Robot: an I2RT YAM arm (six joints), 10 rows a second.
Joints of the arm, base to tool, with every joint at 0 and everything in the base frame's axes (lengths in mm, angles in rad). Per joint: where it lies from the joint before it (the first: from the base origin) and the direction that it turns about. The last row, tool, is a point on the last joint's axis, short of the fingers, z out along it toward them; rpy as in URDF.
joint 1: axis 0 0 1 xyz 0 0 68
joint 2: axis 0 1 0 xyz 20 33.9 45.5
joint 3: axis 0 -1 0 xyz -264 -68.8 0
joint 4: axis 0 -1 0 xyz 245 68.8 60
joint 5: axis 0 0 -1 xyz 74 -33.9 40.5
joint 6: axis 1 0 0 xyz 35.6 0 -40.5
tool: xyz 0 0 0 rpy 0 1.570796 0
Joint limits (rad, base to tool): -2.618..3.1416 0..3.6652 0..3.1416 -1.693..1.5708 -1.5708..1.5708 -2.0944..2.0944
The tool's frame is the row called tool.
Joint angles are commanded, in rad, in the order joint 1, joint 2, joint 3, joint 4, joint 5, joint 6. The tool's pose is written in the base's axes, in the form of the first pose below.
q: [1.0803, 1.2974, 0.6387, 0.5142, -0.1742, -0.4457]
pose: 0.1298 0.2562 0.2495 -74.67 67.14 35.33
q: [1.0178, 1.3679, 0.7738, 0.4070, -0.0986, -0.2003]
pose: 0.1603 0.2664 0.2643 -62.65 82.43 38.75
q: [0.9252, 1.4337, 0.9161, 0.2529, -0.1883, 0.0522]
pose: 0.1942 0.2689 0.2774 -53.52 95.99 48.51
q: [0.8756, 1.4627, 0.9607, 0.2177, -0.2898, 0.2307]
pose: 0.2093 0.2668 0.2803 -47.30 102.76 58.25
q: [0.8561, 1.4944, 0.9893, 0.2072, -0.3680, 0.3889]
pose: 0.2170 0.2696 0.2792 -42.08 108.40 67.05
